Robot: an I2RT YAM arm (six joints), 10 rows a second.
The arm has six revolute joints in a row. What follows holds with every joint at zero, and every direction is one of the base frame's.
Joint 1 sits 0.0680 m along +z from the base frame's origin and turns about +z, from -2.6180 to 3.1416 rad.
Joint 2 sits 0.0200 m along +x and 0.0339 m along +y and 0.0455 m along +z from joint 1 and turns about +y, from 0.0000 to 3.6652 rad.
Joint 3 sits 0.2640 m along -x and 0.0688 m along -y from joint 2 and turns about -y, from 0.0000 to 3.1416 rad.
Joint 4 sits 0.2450 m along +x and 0.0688 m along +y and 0.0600 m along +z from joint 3 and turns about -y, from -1.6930 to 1.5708 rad.
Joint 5 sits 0.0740 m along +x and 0.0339 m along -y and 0.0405 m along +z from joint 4 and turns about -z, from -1.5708 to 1.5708 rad.
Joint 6 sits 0.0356 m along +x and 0.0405 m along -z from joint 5 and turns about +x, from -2.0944 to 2.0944 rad.
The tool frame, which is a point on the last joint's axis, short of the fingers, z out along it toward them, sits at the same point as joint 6; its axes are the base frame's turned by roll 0.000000, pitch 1.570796 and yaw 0.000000 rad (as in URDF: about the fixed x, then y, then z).
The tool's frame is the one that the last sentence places.
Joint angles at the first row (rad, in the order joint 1, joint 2, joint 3, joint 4, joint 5, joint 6):
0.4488 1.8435 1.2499 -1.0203 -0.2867 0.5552
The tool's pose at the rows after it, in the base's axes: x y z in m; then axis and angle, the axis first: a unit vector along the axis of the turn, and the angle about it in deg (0 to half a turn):
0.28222 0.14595 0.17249 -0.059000 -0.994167 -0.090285 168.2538
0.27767 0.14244 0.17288 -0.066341 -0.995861 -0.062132 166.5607
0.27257 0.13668 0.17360 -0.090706 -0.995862 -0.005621 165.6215
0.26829 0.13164 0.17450 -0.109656 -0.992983 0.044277 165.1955
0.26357 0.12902 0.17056 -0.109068 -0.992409 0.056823 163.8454
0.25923 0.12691 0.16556 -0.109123 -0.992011 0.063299 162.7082
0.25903 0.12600 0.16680 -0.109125 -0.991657 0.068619 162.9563
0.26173 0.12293 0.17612 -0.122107 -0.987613 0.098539 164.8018
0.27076 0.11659 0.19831 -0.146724 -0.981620 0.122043 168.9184
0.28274 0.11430 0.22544 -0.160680 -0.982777 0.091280 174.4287
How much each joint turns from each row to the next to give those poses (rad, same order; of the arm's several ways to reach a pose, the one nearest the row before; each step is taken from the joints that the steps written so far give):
0.0000 0.0000 0.0000 -0.0507 0.0298 0.0000
0.0000 0.0000 0.0000 -0.0519 0.0343 0.0103
0.0000 0.0000 0.0000 -0.0652 0.0851 0.0504
0.0000 0.0000 -0.0011 -0.0542 0.0759 0.0446
0.0000 0.0000 -0.0210 -0.0122 0.0088 -0.0007
0.0000 0.0000 -0.0248 0.0012 0.0004 -0.0004
-0.0011 -0.0031 0.0011 -0.0061 0.0114 0.0007
-0.0058 -0.0072 0.0298 -0.0416 0.0641 0.0317
-0.0232 -0.0198 0.0713 -0.0572 0.0770 0.0385
-0.0225 -0.0317 0.0828 0.0011 0.0027 -0.0007

